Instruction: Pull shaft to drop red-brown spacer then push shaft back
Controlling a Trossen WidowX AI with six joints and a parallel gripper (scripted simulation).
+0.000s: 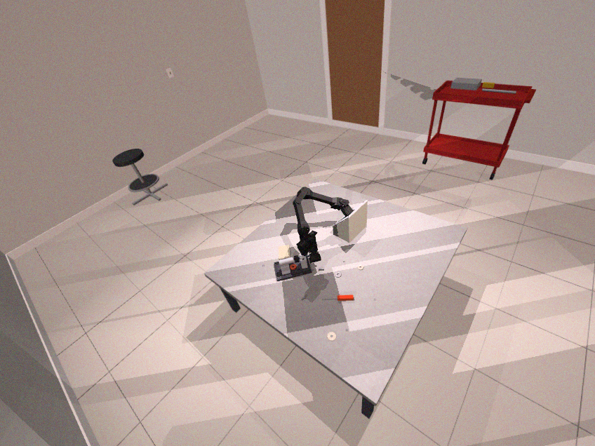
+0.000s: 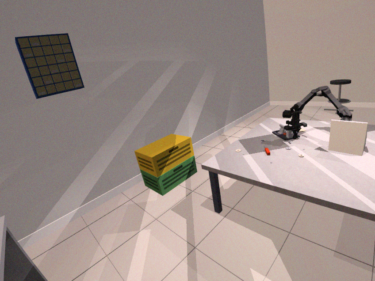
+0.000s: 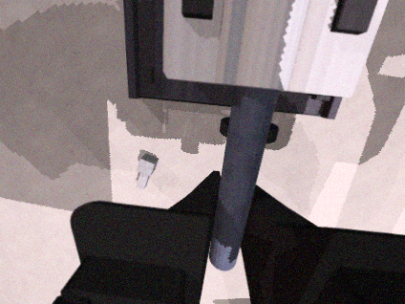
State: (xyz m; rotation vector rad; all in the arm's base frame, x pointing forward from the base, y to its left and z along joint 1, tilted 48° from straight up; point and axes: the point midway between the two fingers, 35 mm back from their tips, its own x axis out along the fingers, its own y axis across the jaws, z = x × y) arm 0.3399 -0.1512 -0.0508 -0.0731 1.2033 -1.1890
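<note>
Now: the dark grey shaft 40 mm ahead of my gripper tip, 30 mm to the right of it and 30 mm above it. Also, from my gripper tip: red-brown spacer: 110 mm ahead, 100 mm to the right, 30 mm below; then dark spacer ring: 80 mm ahead, 70 mm to the right, 30 mm above; then card: 30 mm ahead, 240 mm to the right, 40 mm below.
</note>
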